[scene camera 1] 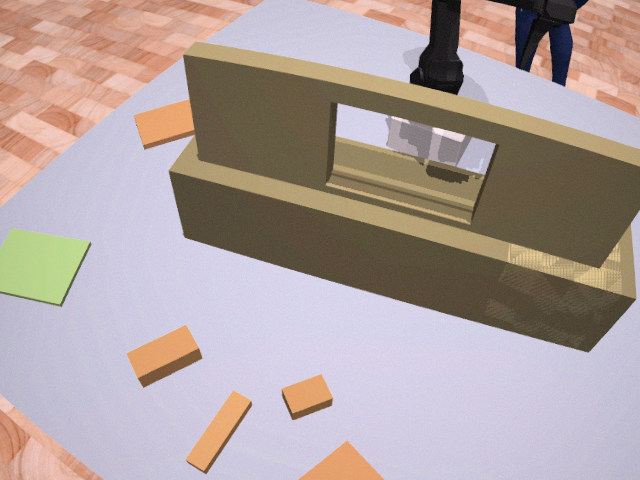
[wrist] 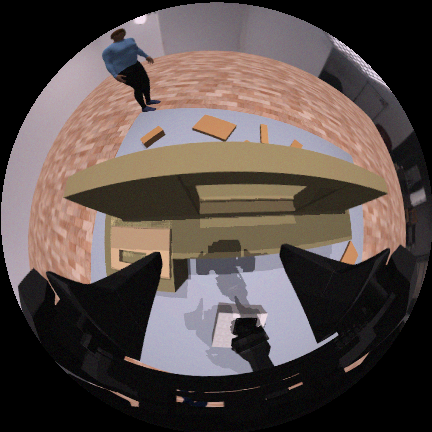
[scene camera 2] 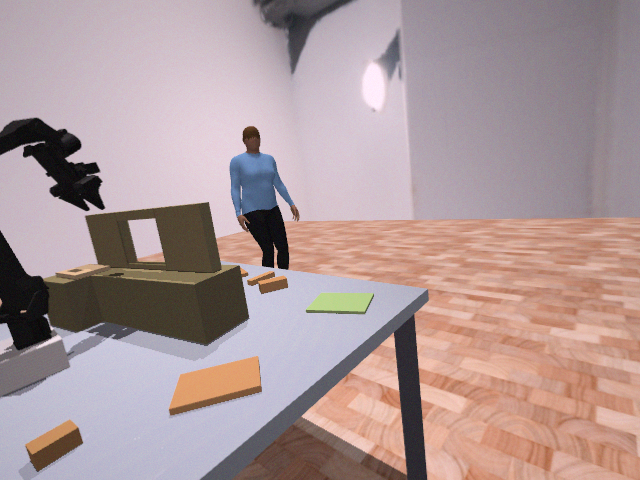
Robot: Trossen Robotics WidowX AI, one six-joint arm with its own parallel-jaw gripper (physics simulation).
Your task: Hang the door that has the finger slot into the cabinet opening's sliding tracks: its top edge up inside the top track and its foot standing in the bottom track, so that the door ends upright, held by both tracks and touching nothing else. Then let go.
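Places are measured from the arm's base along level axes (x ahead, y left, z up), in millimetres.
Pixels of known places: gripper, between the fingertips: (scene camera 1: 487, 61) (wrist: 221, 255) (scene camera 2: 95, 209); arm's base, origin of its link: (wrist: 244, 325) (scene camera 2: 32, 340).
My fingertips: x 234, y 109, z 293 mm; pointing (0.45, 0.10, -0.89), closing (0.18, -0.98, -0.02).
Ahead of a thing's pixels: the offset from my fingertips to its top centre. "pt": to the spot under its first point.
The pale tan door with the finger slot {176 mm left, 35 mm back, 195 mm down} (scene camera 2: 95, 269) (wrist: 147, 235) lies flat on a low olive block {pt 81 mm left, 105 mm back, 281 mm down} (scene camera 2: 72, 304) beside the cabinet on the robot's side. It is at the left in the wrist view, partly covered by a finger there. The olive cabinet (scene camera 1: 258, 113) (scene camera 2: 186, 237) (wrist: 225, 160) stands upright with a rectangular opening. Grooves of the bottom track {56 mm right, 98 mm ahead, 195 mm down} (scene camera 1: 398, 198) show along the opening's foot; the inside of the top track is hidden. My gripper (scene camera 2: 95, 208) (wrist: 221, 255) is open and empty, above the cabinet's robot side, apart from the door.
A green plate {593 mm right, 395 mm ahead, 364 mm down} (scene camera 1: 43, 266) (scene camera 2: 341, 303) lies beyond the cabinet's end. Orange blocks {272 mm right, 414 mm ahead, 337 mm down} (scene camera 1: 164, 353) {60 mm right, 365 mm ahead, 342 mm down} (scene camera 1: 307, 395) {140 mm right, 469 mm ahead, 352 mm down} (scene camera 1: 219, 431) lie in front; an orange slab {600 mm right, 38 mm back, 358 mm down} (scene camera 1: 165, 124) (scene camera 2: 217, 384) lies near the cabinet's end. The robot's pale base (scene camera 2: 36, 361) is behind. A person (scene camera 2: 255, 180) stands beyond the table.
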